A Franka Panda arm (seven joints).
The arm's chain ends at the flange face. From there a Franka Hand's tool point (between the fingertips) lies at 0.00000 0.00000 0.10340 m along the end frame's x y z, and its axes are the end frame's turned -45 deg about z.
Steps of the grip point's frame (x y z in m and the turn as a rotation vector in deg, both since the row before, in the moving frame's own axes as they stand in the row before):
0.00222, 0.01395, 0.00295, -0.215, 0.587, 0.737
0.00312, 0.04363, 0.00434, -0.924, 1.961, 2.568
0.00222, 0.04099, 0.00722, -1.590, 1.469, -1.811
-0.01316, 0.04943, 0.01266, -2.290, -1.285, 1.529
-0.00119, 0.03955, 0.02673, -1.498, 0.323, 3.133
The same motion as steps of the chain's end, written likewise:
0.01041, 0.00876, 0.00296, 0.263, 0.567, 0.737
0.02935, 0.02988, 0.00441, 0.733, 2.040, 2.568
0.02665, 0.02732, 0.00729, -0.086, 2.163, -1.811
0.02443, 0.03968, 0.01277, -2.528, 0.711, 1.529
0.02484, 0.02725, 0.02677, -0.831, 1.288, 3.133

